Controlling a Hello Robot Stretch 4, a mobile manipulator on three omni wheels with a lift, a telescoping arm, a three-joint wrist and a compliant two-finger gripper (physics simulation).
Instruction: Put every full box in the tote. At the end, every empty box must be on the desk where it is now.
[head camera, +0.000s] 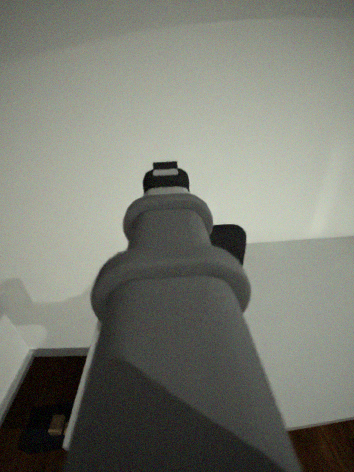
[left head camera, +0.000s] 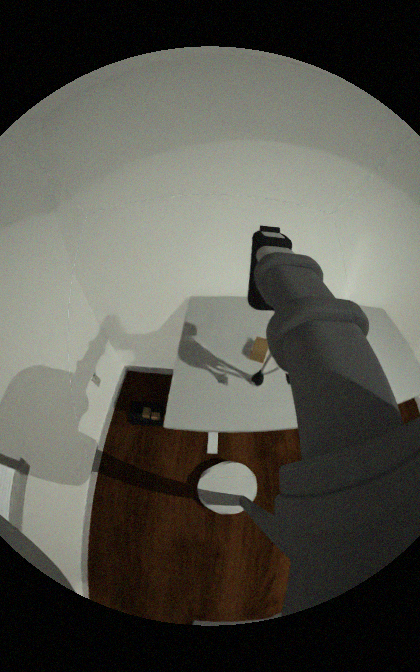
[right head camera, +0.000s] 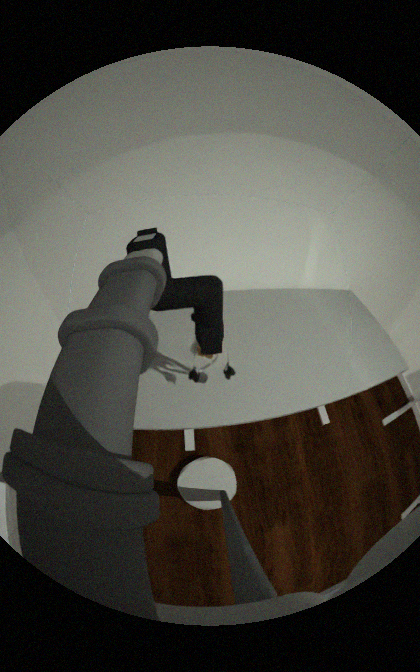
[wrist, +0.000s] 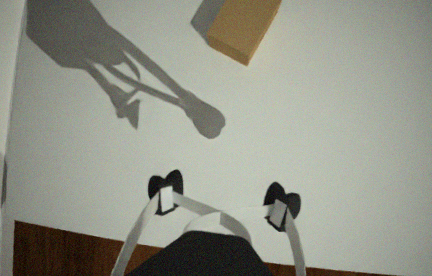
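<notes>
One closed tan box sits on the white desk; it is partly hidden by the wrist in the right head view and cut off at the top edge in the wrist view. Whether it is full or empty does not show. My gripper is open and empty over the desk, on the front-edge side of the box and apart from it. The dark tote stands on the floor left of the desk, with two tan boxes inside.
A round white object stands on the wooden floor in front of the desk. White desk feet show below its front edge. Walls stand behind the desk and left of the tote. The arm hides part of the desk.
</notes>
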